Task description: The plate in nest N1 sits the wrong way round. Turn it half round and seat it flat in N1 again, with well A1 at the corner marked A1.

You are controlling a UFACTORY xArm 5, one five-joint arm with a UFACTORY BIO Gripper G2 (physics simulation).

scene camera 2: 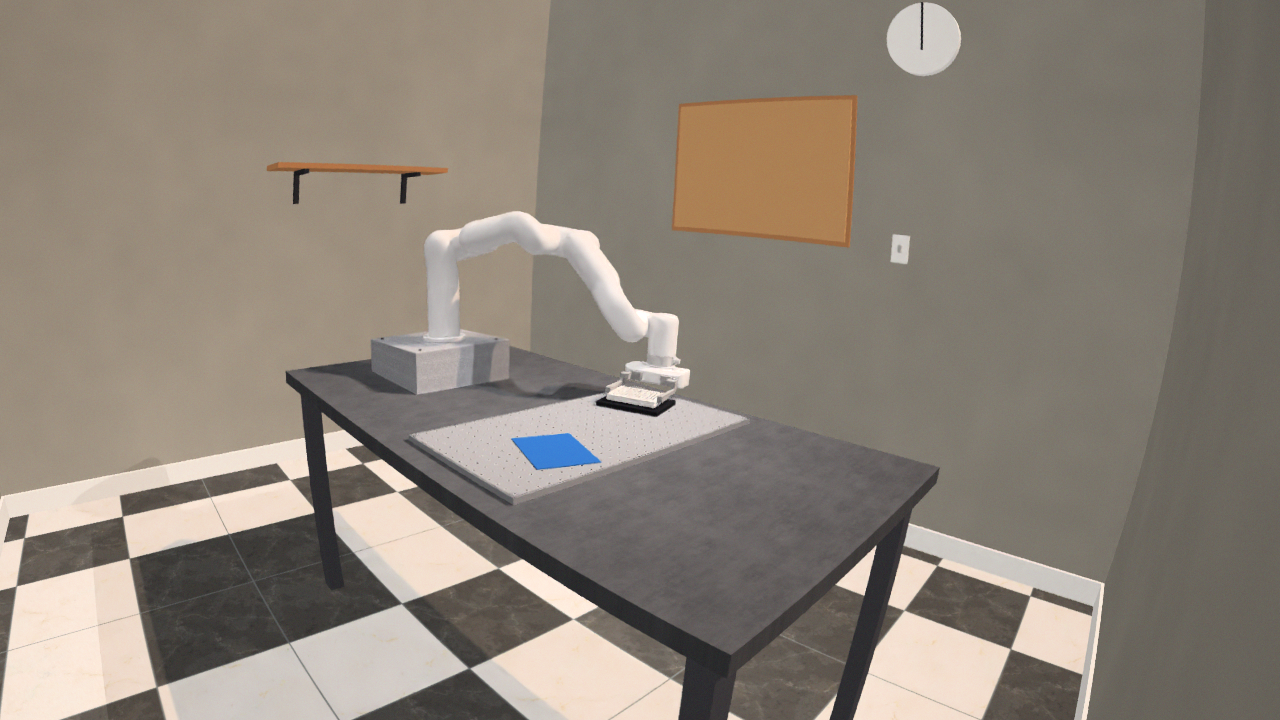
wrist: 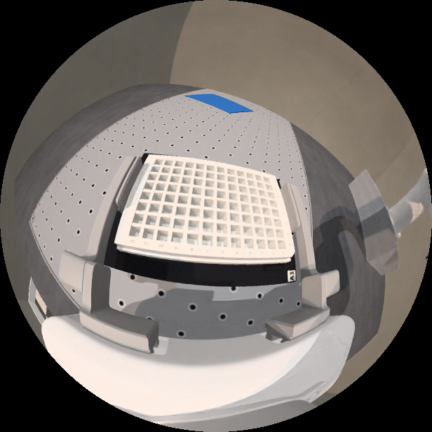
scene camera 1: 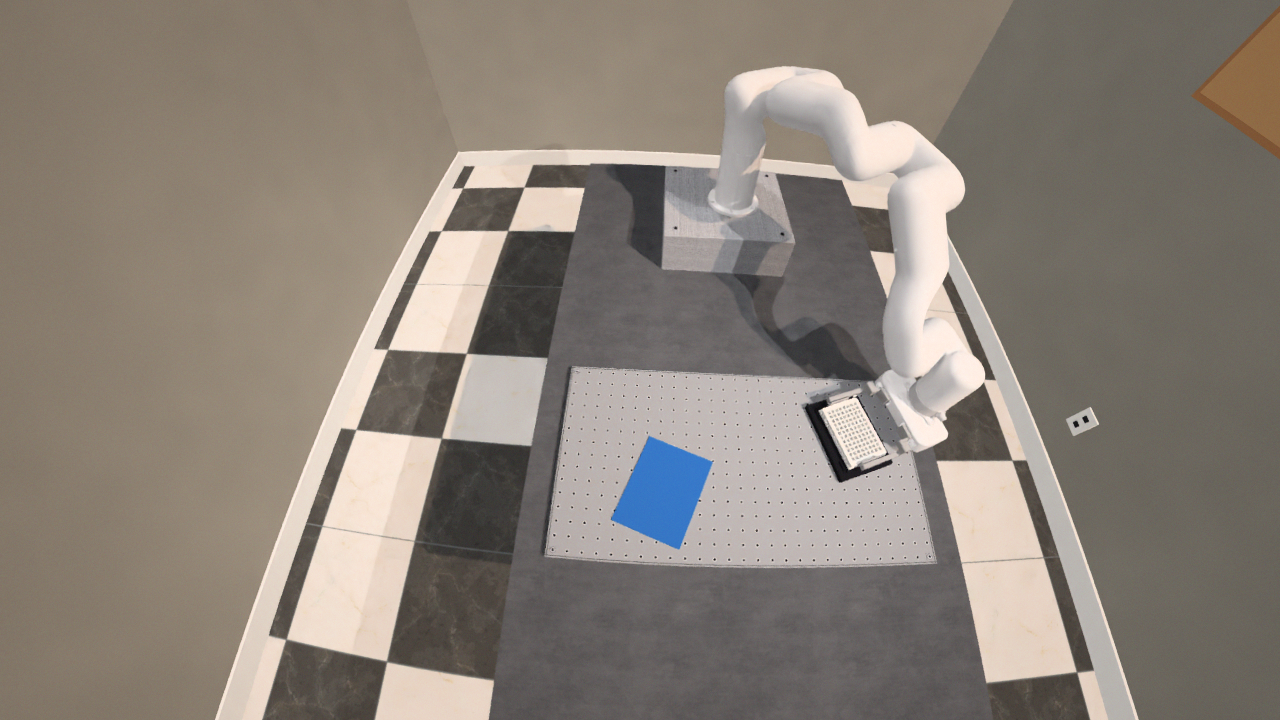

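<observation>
The off-white well plate (scene camera 1: 853, 433) (scene camera 2: 631, 396) (wrist: 210, 205) is level between the two fingers of my gripper (scene camera 1: 859, 428) (scene camera 2: 640, 392) (wrist: 212, 192), which is shut on its short ends. The black nest (scene camera 1: 825, 449) (scene camera 2: 631, 410) (wrist: 195, 273) is under the plate, and its rim shows along the near and left sides in the wrist view. The plate looks a little above the nest; its underside is hidden. The white A1 label (wrist: 291, 275) is at the nest's near right corner. Small column numbers run along the plate's near edge, highest at left, lowest at right.
The nest stands on the perforated grey board (scene camera 1: 760, 528) (scene camera 2: 465, 447) (wrist: 80, 200). A flat blue rectangle (scene camera 1: 662, 492) (scene camera 2: 554, 450) (wrist: 220, 103) lies on the board, well apart from the nest. The arm's metal base block (scene camera 1: 726, 255) (scene camera 2: 393, 367) (wrist: 375, 225) stands at the back of the table.
</observation>
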